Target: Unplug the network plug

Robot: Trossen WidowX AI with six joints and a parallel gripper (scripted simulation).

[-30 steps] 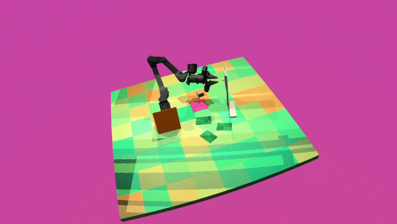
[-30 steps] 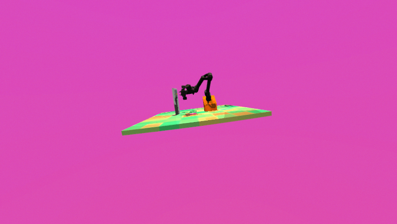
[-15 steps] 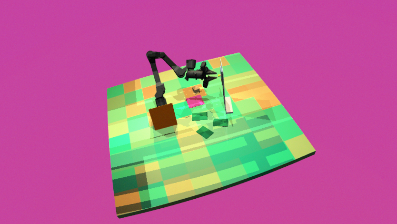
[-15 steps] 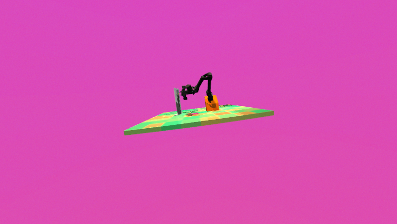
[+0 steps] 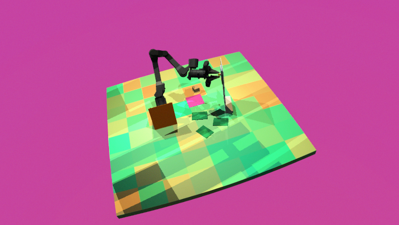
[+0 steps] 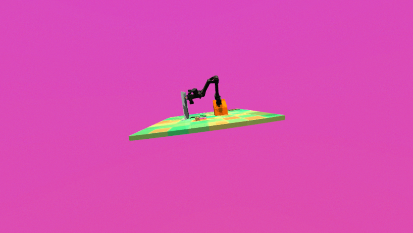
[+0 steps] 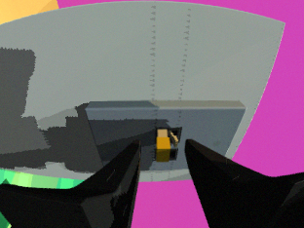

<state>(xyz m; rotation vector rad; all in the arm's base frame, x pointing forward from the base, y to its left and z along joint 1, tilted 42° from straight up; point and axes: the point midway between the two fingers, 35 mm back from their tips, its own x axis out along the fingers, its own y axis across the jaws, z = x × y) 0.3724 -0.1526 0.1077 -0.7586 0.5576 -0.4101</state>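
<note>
The network plug lies 10 mm ahead of my gripper tip. Also, from my gripper tip: grey panel (20 mm ahead, 10 mm to the right, 110 mm below); then pink marked square (150 mm behind, 160 mm to the left, 280 mm below).
</note>
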